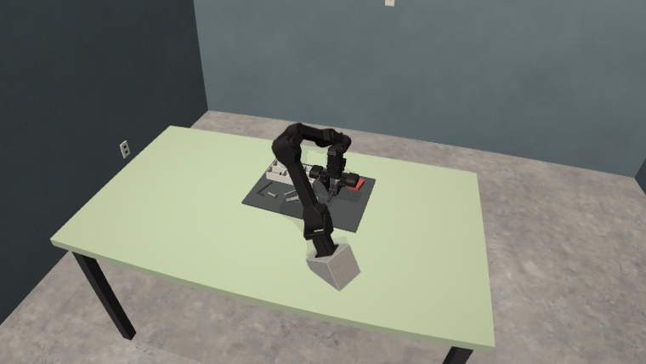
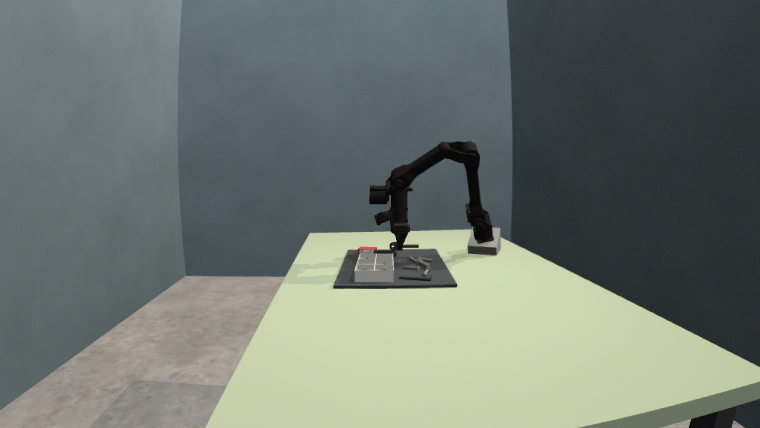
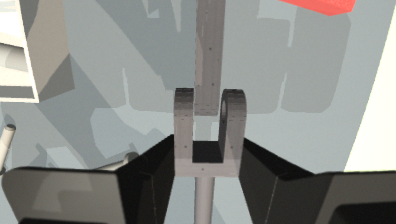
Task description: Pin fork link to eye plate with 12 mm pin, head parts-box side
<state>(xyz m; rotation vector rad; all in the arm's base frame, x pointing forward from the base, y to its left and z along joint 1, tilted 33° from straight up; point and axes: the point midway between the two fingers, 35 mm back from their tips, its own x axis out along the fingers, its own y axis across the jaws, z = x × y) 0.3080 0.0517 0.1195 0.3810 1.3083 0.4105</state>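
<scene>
Right now the eye plate is 5 cm below my hand and 4 cm ahead of it. Round my hand: red block (12 cm ahead, 6 cm to the right, 6 cm below); then white parts box (21 cm to the left, 6 cm below, 6 cm ahead); then mat (10 cm to the left, 7 cm below, 1 cm ahead).
</scene>
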